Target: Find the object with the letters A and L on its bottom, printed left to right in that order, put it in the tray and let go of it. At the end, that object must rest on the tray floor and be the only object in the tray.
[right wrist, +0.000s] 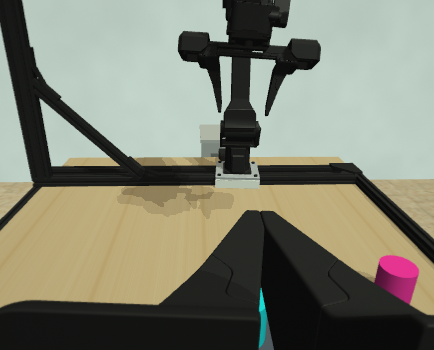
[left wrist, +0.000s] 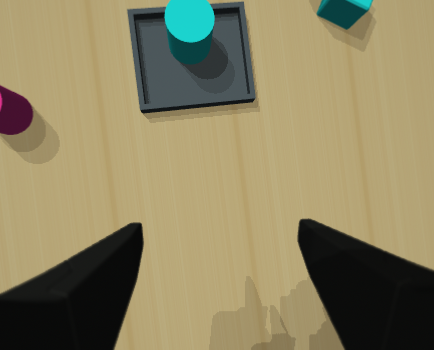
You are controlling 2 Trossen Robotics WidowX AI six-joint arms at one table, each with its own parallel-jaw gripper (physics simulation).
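Frame: origin at the left arm's base, x left, y back, z up, level; centimetres.
Seen in the pictures: left gripper, fingertip midpoint: (right wrist: 242, 114) (left wrist: 221, 231); right gripper, fingertip midpoint: (right wrist: 258, 224); left arm's base at its link origin: (right wrist: 236, 168).
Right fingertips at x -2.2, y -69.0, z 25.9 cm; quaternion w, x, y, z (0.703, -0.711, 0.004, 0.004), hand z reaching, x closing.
Note:
Offsets run from my right fingertips to a thing's top centre. "spot": to the spot under its first point.
A cyan cylinder @[dx +1.9, dy +22.1, dz -22.6 cm] (left wrist: 189, 22) stands upright in the dark grey tray @[dx +1.6, dy +23.9, dz -26.8 cm] (left wrist: 197, 107), toward its far side in the left wrist view. Its bottom is hidden, so no letters show. A sliver of a cyan thing @[spot: dx +3.6, dy +20.3, dz -24.4 cm] (right wrist: 262, 322) shows between my right fingers in the right wrist view, beyond them. My left gripper (left wrist: 221, 231) (right wrist: 242, 114) is open and empty, raised above the table and apart from the tray. My right gripper (right wrist: 258, 224) is shut with nothing between its fingertips.
A magenta cylinder @[dx +22.2, dy +29.6, dz -23.3 cm] (left wrist: 15, 114) (right wrist: 398, 280) stands on the table, left of the tray in the left wrist view. A teal block @[spot: dx -16.2, dy +19.5, dz -25.9 cm] (left wrist: 345, 11) lies to the tray's right there. A black frame (right wrist: 305, 177) with an upright post (right wrist: 24, 100) borders the table.

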